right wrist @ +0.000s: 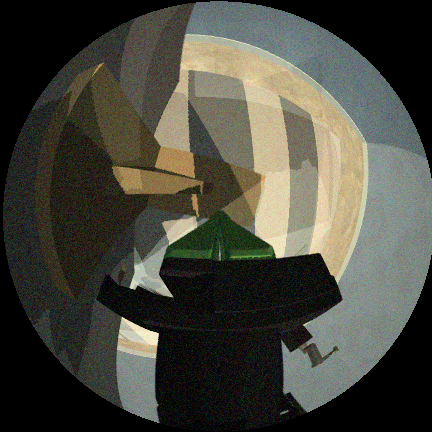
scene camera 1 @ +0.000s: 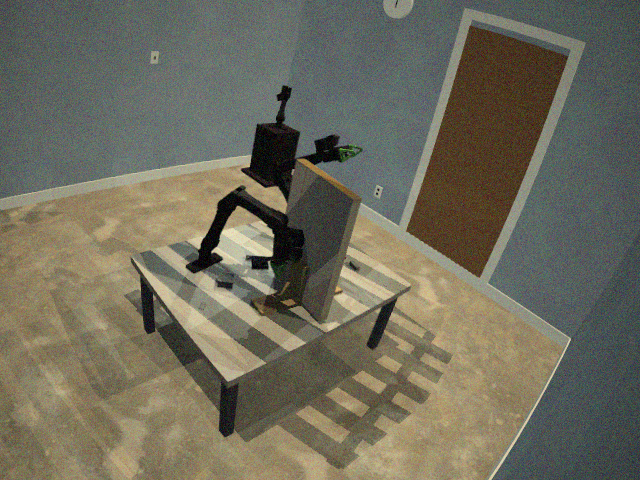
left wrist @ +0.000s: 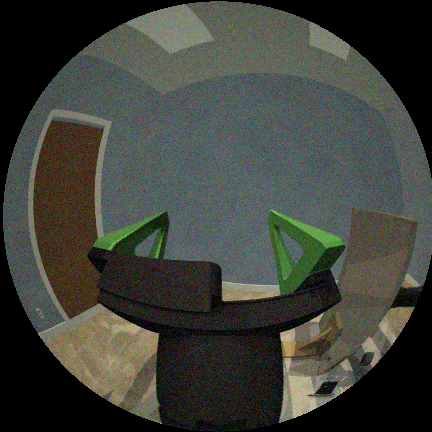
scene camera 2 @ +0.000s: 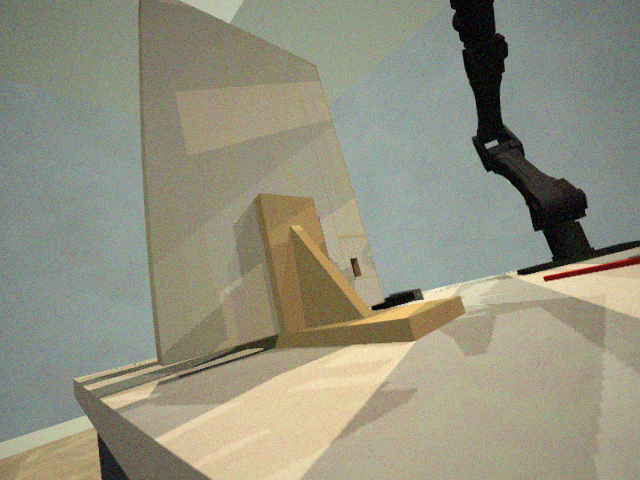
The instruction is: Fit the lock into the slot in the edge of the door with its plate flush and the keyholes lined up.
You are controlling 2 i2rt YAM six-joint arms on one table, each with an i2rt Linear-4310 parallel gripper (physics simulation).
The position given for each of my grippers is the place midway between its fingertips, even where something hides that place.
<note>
My left gripper [left wrist: 218, 215] is open and holds nothing. My right gripper [right wrist: 219, 216] is shut, with nothing in its grasp. I also see a grey door panel [left wrist: 380, 245] and a tan wooden bracket [scene camera 1: 291, 294].
The tan wooden bracket also shows in the right wrist view [right wrist: 99, 166].
</note>
